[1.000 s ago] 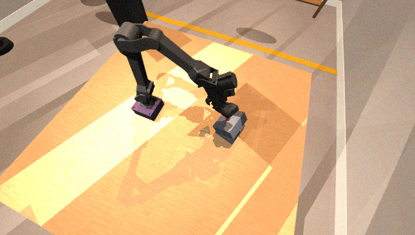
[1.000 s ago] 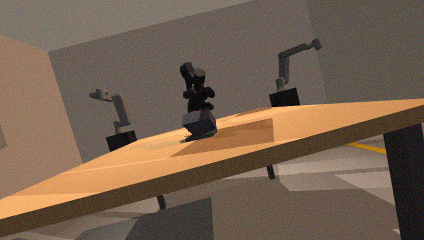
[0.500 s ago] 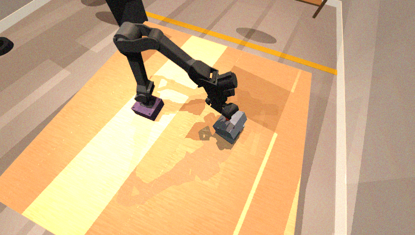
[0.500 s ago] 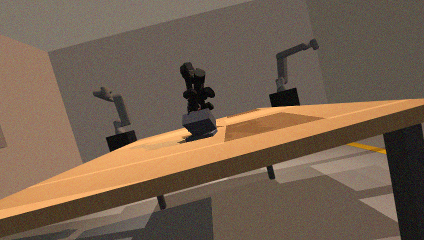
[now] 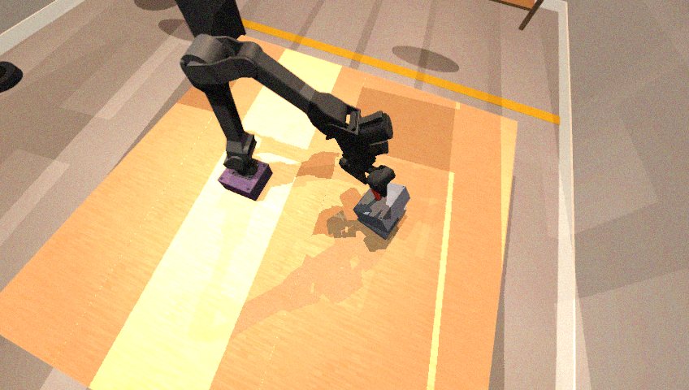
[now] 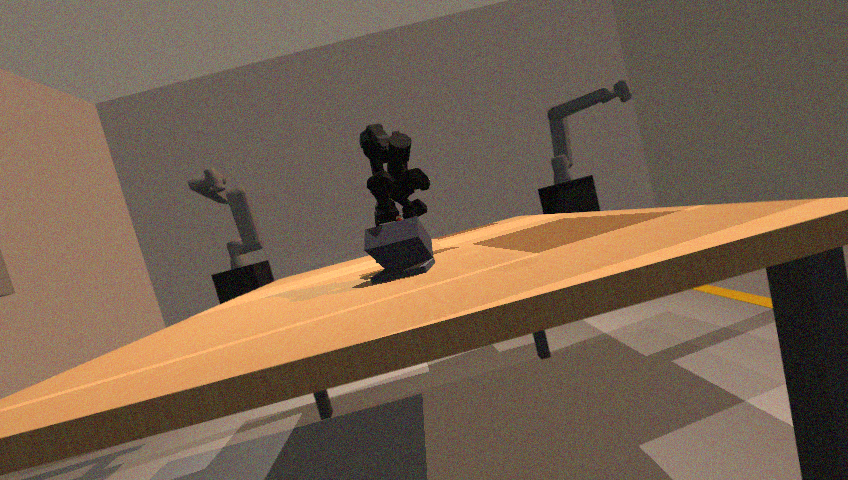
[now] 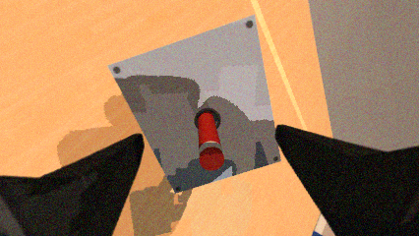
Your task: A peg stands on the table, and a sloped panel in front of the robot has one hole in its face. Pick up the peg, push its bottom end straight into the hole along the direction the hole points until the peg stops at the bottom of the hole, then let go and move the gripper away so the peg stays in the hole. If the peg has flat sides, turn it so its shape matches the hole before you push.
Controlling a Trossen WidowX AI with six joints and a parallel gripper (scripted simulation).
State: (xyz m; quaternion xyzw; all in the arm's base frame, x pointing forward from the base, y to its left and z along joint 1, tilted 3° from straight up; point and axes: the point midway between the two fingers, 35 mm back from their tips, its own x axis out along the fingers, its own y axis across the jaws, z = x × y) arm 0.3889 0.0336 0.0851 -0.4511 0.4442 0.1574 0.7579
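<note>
The red round peg lies right at my gripper tip. From my gripper tip the other things lie so: grey sloped panel (50 mm below, 30 mm ahead, 10 mm to the right).
</note>
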